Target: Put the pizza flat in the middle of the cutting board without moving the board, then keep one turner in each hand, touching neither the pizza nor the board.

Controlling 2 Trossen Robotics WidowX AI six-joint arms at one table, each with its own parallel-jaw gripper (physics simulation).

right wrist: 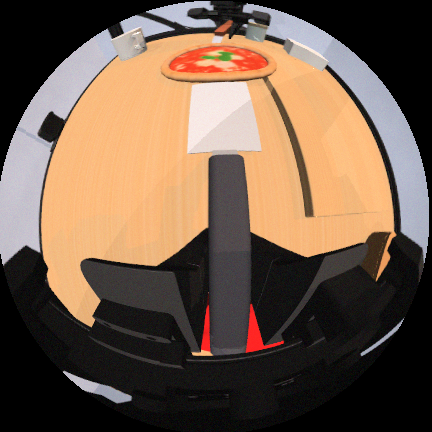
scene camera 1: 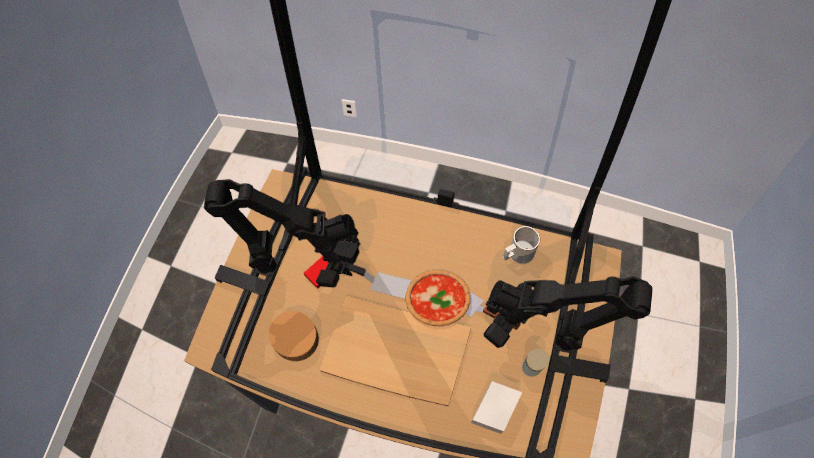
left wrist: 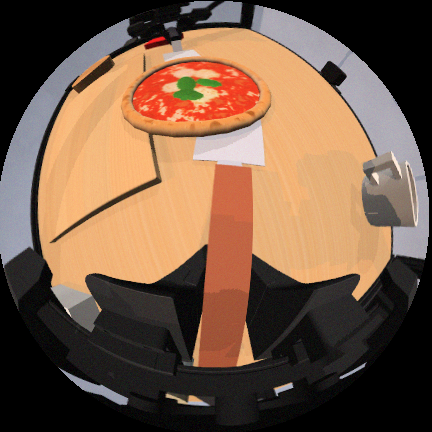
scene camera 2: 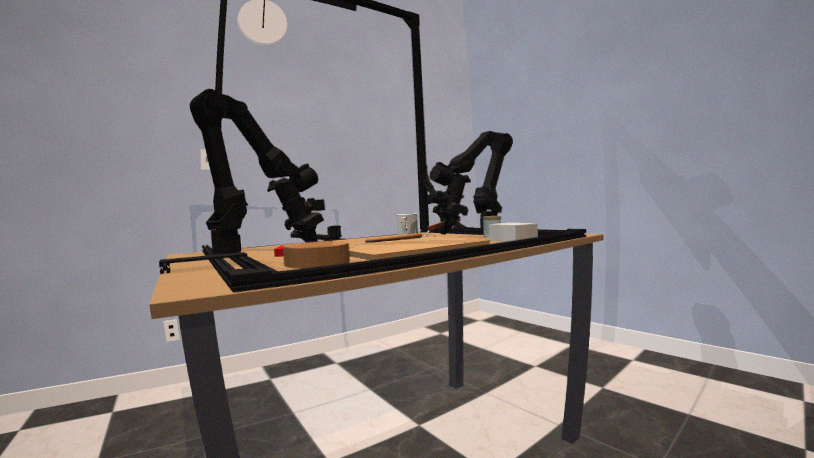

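Observation:
The pizza [scene camera 1: 438, 296] [left wrist: 196, 95] [right wrist: 218, 62] lies face up behind the cutting board [scene camera 1: 398, 364] [left wrist: 105, 165] [right wrist: 345, 150], its front edge overlapping the board's back edge in scene camera 1. My left gripper [left wrist: 222, 250] is shut on the red-brown handle of one turner [left wrist: 231, 220]; that turner's blade [scene camera 1: 475, 304] reaches under the pizza's near edge in the left wrist view. My right gripper [right wrist: 222, 232] is shut on the dark grey handle of the other turner [right wrist: 228, 200]; its blade [scene camera 1: 391, 284] points at the pizza. Whether that blade touches the pizza is unclear. The pizza hides the left blade's tip.
A red block [scene camera 1: 314, 272] [right wrist: 256, 332] lies by my right gripper. A round wooden block [scene camera 1: 293, 334] [scene camera 2: 316, 254] stands left of the board. A mug [scene camera 1: 523, 244] [left wrist: 377, 205] stands at the back right. A small jar [scene camera 1: 535, 362] and a white box [scene camera 1: 497, 406] [scene camera 2: 514, 231] stand at the right.

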